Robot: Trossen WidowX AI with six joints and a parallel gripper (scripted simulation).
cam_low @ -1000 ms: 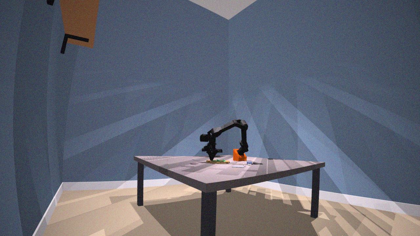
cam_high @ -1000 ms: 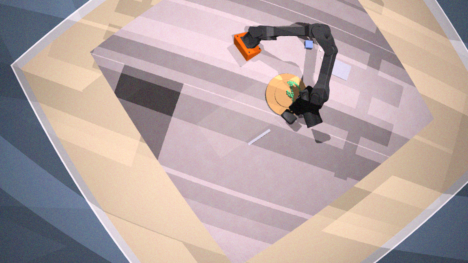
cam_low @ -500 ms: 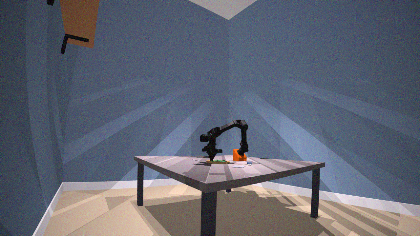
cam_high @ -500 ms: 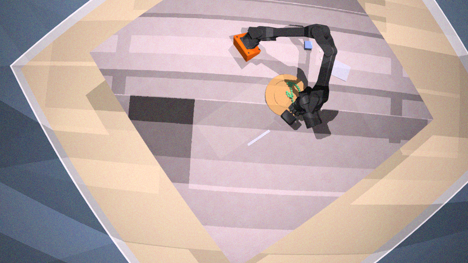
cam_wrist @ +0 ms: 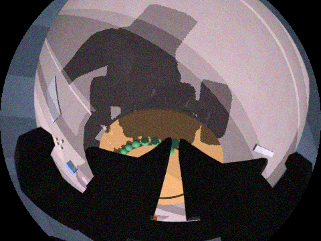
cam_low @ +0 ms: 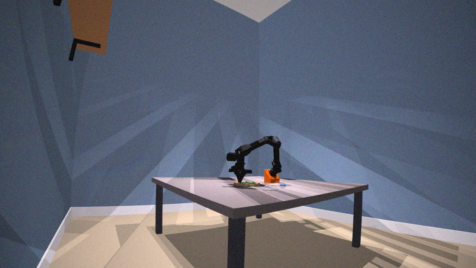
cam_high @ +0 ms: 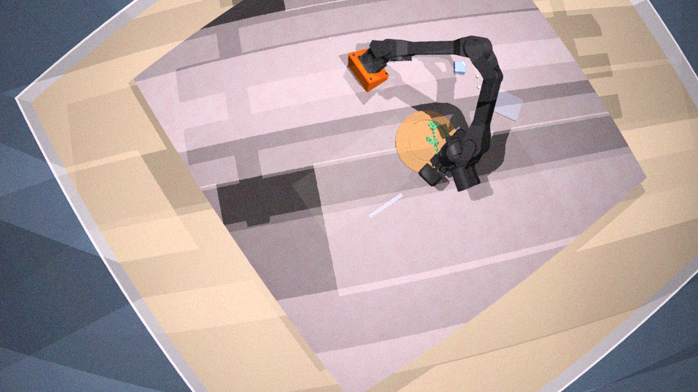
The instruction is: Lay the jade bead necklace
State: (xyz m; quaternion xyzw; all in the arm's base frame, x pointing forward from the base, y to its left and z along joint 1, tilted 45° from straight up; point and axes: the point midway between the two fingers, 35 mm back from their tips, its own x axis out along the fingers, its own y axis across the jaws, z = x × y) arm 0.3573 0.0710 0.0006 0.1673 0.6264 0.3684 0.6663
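Right now my gripper tip is 70 mm past the round tan bead board and 10 mm above it. Round my gripper tip: white strip (30 mm ahead, 220 mm to the right, 20 mm below); then pale square sheet (50 mm behind, 300 mm to the left, 20 mm below); then blue cube (230 mm behind, 220 mm to the left, 10 mm below).
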